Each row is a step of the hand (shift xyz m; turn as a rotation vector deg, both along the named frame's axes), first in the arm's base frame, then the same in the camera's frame.
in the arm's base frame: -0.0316 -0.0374 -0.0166 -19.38 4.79 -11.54
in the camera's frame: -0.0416 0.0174 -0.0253 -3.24 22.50 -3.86
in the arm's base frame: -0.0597 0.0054 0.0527 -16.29 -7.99 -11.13
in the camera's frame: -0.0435 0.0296 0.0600 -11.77 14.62 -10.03
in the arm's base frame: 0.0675 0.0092 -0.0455 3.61 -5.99 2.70
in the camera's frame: 0.0571 -0.0330 -0.0486 -3.58 -6.48 -1.16
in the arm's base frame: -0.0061 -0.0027 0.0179 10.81 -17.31 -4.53
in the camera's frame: -0.0107 -0.0034 0.0154 -6.48 -14.02 -14.09
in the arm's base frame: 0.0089 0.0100 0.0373 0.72 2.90 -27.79
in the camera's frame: 0.0016 -0.0184 0.0350 10.92 11.91 -22.80
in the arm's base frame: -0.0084 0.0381 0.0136 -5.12 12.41 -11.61
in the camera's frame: 0.0215 0.0168 0.0310 10.47 13.95 -3.26
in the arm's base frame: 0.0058 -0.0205 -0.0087 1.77 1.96 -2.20
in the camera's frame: -0.0105 -0.0095 -0.0182 3.15 0.24 -1.35
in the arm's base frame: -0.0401 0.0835 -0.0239 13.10 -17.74 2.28
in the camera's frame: 0.0513 0.0764 0.0260 -7.61 -18.84 -8.86
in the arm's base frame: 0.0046 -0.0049 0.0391 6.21 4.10 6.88
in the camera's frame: -0.0130 -0.0217 0.0306 4.54 -6.22 6.59
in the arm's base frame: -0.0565 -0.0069 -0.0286 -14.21 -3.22 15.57
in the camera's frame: -0.0274 0.0551 -0.0165 -14.82 3.98 14.81
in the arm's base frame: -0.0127 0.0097 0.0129 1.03 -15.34 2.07
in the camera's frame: -0.0030 0.0091 0.0182 -12.15 -7.91 -5.51
